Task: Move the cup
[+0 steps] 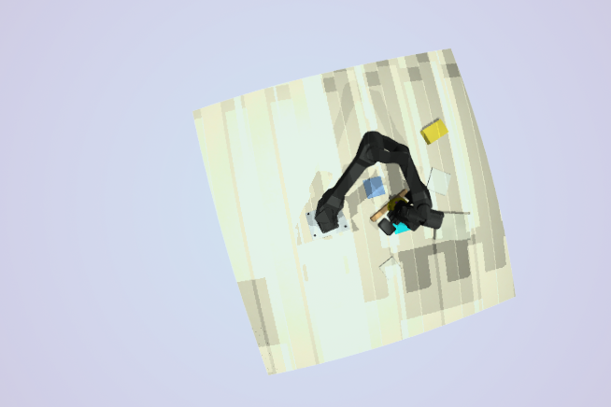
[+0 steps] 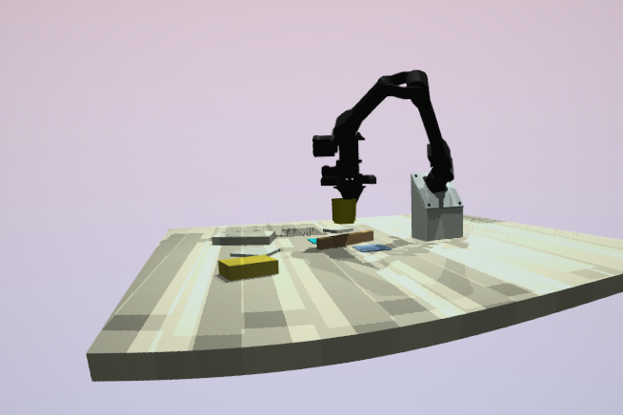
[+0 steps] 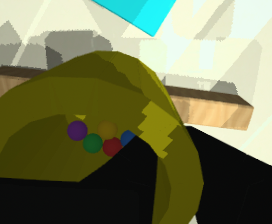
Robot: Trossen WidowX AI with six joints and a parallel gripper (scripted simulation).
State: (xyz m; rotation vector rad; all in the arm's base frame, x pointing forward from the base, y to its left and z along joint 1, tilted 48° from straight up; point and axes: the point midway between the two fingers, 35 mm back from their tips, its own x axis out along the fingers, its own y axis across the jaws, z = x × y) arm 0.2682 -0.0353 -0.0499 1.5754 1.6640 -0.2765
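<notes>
Now: the cyan pad 5 cm ahead of my gripper tip, 8 cm to the right of it and 10 cm below it. Also, from my gripper tip: light blue sheet 1 cm behind, 12 cm to the left, 10 cm below; then wooden bar 2 cm ahead, 2 cm to the left, 9 cm below; then yellow cup 2 cm ahead, 1 cm to the left.
</notes>
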